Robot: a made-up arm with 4 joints.
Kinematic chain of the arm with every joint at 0, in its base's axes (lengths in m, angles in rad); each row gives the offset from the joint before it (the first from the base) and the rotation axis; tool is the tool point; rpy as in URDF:
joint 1: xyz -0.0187 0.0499 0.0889 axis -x
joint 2: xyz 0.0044 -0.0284 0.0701 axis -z
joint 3: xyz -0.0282 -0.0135 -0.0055 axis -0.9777 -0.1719 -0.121
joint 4: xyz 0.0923 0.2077 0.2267 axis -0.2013 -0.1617 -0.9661
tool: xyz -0.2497 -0.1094 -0.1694 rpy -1.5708 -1.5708 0
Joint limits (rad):
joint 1: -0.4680..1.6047
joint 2: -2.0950..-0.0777
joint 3: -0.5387..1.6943
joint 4: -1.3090..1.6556
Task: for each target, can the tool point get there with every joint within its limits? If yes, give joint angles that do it. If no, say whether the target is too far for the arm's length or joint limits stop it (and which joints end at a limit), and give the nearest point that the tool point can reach.
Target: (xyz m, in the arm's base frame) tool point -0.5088 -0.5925 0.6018
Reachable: no: too far | nearest point -0.2528 -0.2240 0.3076 | short by 0.537 m
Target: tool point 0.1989 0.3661 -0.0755
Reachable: no: joint limits stop it (at a limit: joint 1, joint 2, joint 4) | nearest point 0.0048 0.2939 -0.0909 | short by 0.208 m
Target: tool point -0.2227 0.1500 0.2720
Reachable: yes | joints 1.1135 -0.9117 -0.3333 0.2639
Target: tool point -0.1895 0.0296 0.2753
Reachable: yes | joints 0.5153 -0.7382 -0.2752 -0.0099
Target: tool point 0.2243 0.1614 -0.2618
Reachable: no: joint limits stop it (at a limit: joint 3, joint 4) | nearest point 0.0883 0.1415 -0.1991 | short by 0.151 m
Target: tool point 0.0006 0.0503 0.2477
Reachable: yes | joints 0.7204 -1.7021 0.5868 -0.7844
